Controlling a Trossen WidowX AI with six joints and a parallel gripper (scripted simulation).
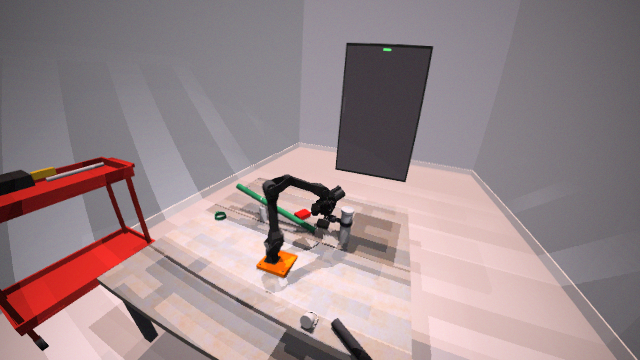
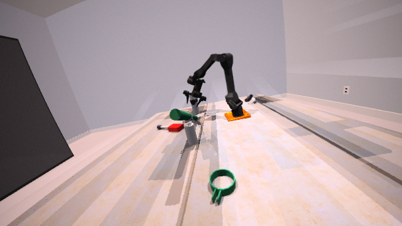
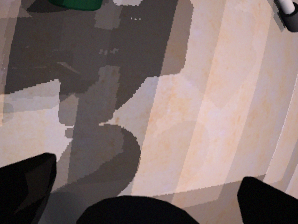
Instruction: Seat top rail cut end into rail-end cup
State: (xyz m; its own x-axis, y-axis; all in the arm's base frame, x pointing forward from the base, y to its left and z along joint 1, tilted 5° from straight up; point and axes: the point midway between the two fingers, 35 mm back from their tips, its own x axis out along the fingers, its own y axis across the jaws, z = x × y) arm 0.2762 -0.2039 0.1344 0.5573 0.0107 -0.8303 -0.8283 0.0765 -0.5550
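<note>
The dark rail-end cup lies 40 mm to the right of my gripper tip, 20 mm behind it and 20 mm above it. The rest, counted from my gripper tip: red-handled tool: 190 mm ahead, 150 mm to the left, 90 mm below; grey line post: 410 mm to the left, 10 mm ahead; dark tube: 590 mm behind, 240 mm to the right, 90 mm below.
</note>
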